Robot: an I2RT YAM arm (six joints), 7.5 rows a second.
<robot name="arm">
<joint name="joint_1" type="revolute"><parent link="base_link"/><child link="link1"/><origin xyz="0.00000 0.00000 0.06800" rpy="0.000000 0.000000 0.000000"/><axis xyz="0 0 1"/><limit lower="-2.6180" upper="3.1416"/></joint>
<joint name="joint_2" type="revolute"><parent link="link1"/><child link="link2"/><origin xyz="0.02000 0.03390 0.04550" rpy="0.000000 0.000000 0.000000"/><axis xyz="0 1 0"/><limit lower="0.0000" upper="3.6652"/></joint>
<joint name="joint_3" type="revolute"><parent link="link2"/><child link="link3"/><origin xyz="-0.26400 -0.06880 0.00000" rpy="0.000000 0.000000 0.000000"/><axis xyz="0 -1 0"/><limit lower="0.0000" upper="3.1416"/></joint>
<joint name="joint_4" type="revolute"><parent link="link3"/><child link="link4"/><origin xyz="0.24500 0.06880 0.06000" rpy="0.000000 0.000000 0.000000"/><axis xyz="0 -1 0"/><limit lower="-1.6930" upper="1.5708"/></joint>
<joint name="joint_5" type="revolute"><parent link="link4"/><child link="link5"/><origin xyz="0.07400 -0.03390 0.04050" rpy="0.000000 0.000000 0.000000"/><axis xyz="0 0 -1"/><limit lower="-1.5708" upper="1.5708"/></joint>
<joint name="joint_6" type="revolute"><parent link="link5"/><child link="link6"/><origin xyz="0.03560 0.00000 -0.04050" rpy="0.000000 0.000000 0.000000"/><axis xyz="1 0 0"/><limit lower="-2.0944" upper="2.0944"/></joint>
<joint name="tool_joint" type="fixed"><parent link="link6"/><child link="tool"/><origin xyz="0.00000 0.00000 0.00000" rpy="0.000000 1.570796 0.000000"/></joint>
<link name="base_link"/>
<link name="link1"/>
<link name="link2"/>
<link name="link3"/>
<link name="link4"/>
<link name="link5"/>
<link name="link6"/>
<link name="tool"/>
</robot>
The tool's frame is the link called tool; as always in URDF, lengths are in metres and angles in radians.
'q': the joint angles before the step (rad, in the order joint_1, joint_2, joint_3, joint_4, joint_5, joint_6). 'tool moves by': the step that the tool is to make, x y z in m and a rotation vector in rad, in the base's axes. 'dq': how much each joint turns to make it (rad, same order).
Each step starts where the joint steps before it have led.
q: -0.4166, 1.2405, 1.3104, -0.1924, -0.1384, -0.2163
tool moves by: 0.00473, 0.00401, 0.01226, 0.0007, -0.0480, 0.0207
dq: 0.0191, 0.0171, 0.0412, 0.0224, -0.0036, 0.0196
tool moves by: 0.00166, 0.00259, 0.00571, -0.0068, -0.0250, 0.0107
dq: 0.0105, 0.0051, 0.0154, 0.0159, -0.0004, 0.0033
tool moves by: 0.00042, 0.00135, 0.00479, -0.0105, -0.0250, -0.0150
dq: 0.0077, 0.0013, 0.0086, 0.0199, 0.0227, 0.0004
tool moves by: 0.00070, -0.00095, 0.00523, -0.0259, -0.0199, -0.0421
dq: 0.0035, 0.0060, 0.0139, 0.0186, 0.0457, -0.0164
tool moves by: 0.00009, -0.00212, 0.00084, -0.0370, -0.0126, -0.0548
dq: 0.0000, 0.0005, -0.0071, 0.0316, 0.0543, -0.0307
